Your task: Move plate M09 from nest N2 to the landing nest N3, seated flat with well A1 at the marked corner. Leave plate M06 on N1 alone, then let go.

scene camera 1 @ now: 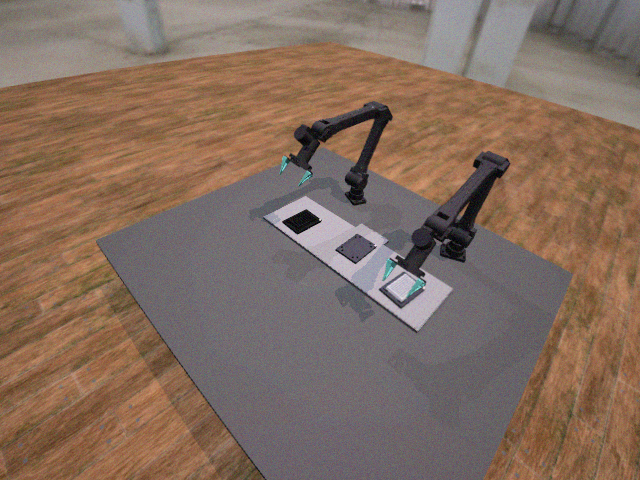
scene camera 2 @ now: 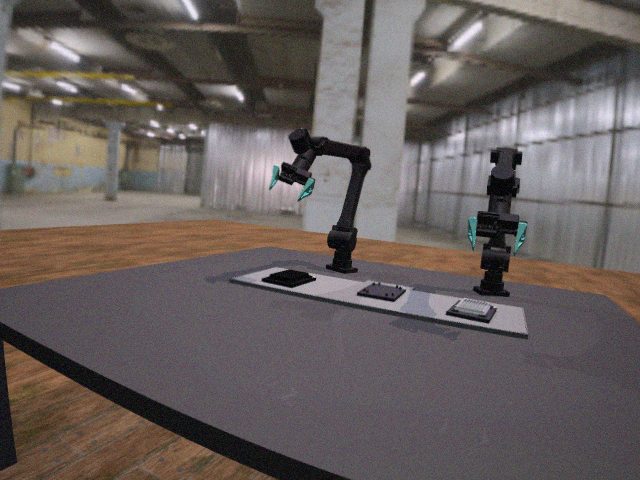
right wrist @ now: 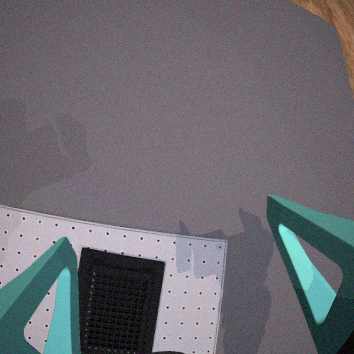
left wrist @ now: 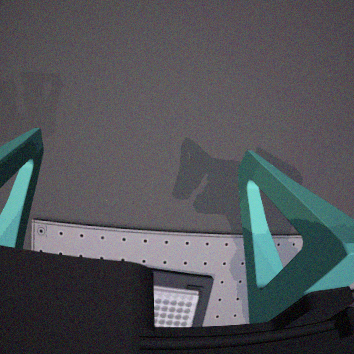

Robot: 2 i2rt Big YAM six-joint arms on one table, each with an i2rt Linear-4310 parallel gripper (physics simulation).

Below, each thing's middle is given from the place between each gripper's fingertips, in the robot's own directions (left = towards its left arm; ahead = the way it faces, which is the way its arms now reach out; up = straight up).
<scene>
Now: left hand 20 cm past the silver gridded chip (left wrist: 173, 307), 4 cm to the left of it and 19 cm above it.
I see the silver gridded chip 590 mm to the left of my right hand, 270 mm below it and 100 mm behind it.
</scene>
